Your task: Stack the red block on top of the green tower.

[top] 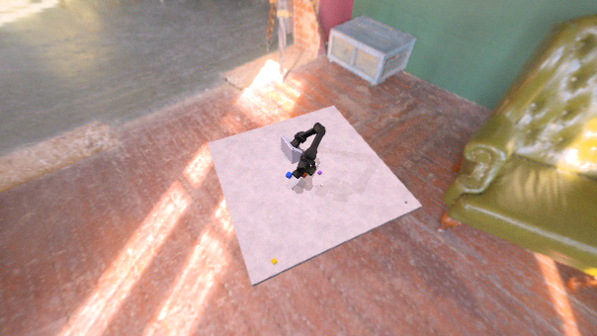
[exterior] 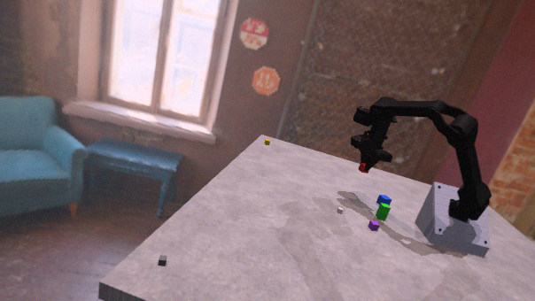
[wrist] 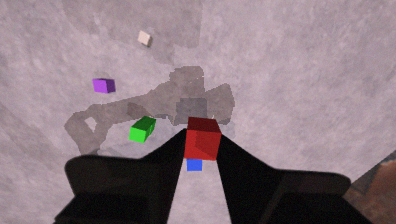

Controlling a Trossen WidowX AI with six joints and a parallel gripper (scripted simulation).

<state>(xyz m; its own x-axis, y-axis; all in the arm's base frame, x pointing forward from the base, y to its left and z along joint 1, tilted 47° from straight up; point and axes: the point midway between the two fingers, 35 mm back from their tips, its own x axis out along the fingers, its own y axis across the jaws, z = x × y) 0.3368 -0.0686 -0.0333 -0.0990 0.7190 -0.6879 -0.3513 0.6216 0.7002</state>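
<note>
Right now my gripper tip is 60 mm past the purple block, 180 mm to the right of it and 130 mm above it. Round my gripper tip: small white cube 60 mm ahead, 130 mm to the left, 130 mm below; then red block 10 mm above; then blue block 130 mm behind, 60 mm to the right, 120 mm below.
</note>
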